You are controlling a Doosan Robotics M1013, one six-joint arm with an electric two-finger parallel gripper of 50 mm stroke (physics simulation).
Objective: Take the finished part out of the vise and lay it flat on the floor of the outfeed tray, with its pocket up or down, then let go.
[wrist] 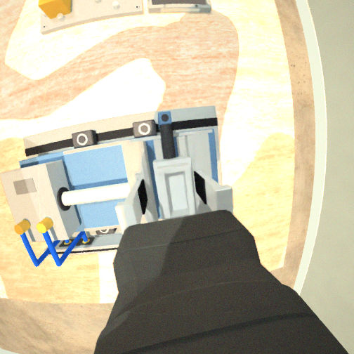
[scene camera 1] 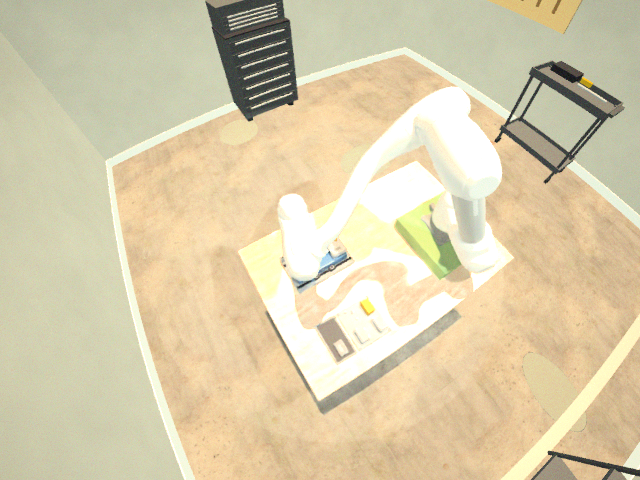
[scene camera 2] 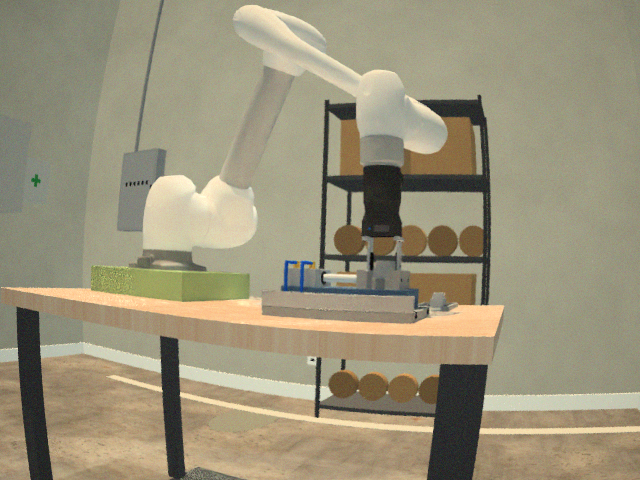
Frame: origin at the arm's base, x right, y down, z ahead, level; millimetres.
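Seen in the pictures: gripper, fingertip midpoint: (scene camera 2: 384,270); arm's base, origin of the base link: (scene camera 1: 443,225) (scene camera 2: 166,269).
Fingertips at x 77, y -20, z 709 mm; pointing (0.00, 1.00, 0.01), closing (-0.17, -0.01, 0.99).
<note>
Pixels of each thing's middle, then the offset from my fingertips to it.
- finished part, body centre: (scene camera 2: 385,269) dy -1, dx +3, dz +5 mm
- blue-bedded vise, body centre: (scene camera 2: 350,292) (scene camera 1: 316,258) dy +47, dx +18, dz -64 mm
- yellow block, body centre: (scene camera 1: 367,307) dy +70, dx -280, dz -185 mm
The finished part (wrist: 176,175) (scene camera 2: 384,264), light grey with a rectangular pocket facing up, sits between the jaws of the blue-bedded vise (wrist: 95,165) (scene camera 2: 351,291) (scene camera 1: 336,260). My gripper (wrist: 170,185) (scene camera 2: 384,270) is open and points straight down, with one finger on either side of the part. Gaps show between the finger pads and the part in the wrist view. The arm hides the gripper in scene camera 1. The dark-floored outfeed tray (scene camera 1: 328,330) lies near the table's front corner, with a small light block inside it. Its rim (wrist: 180,8) shows at the top of the wrist view.
A light plate (wrist: 95,15) beside the tray carries a yellow block (scene camera 1: 367,305) (wrist: 55,6) and small pale blocks. The vise's white rod (wrist: 95,194), blue hoses (wrist: 60,260) (scene camera 2: 301,276) and a black stop arm (wrist: 167,140) stand close around the gripper. The arm's green base (scene camera 2: 206,284) is farther off.
</note>
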